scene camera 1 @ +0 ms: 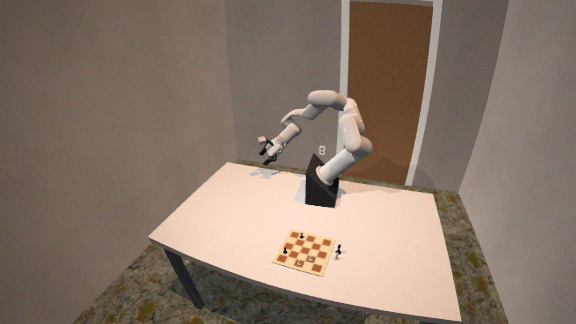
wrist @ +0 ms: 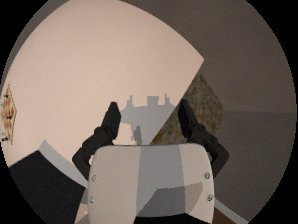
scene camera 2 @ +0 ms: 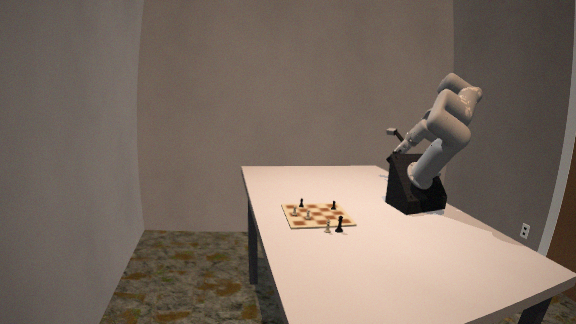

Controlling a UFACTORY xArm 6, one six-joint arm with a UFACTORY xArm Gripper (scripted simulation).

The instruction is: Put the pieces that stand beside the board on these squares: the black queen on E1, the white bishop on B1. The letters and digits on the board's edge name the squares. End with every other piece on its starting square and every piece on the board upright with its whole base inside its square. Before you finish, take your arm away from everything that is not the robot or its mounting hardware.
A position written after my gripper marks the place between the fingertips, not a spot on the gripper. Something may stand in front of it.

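Observation:
There's a chessboard (scene camera 1: pixel 320 247) here, and scene camera 2 gives me that same chessboard (scene camera 2: pixel 319 212). I can see my gripper (wrist: pixel 149 107) too.

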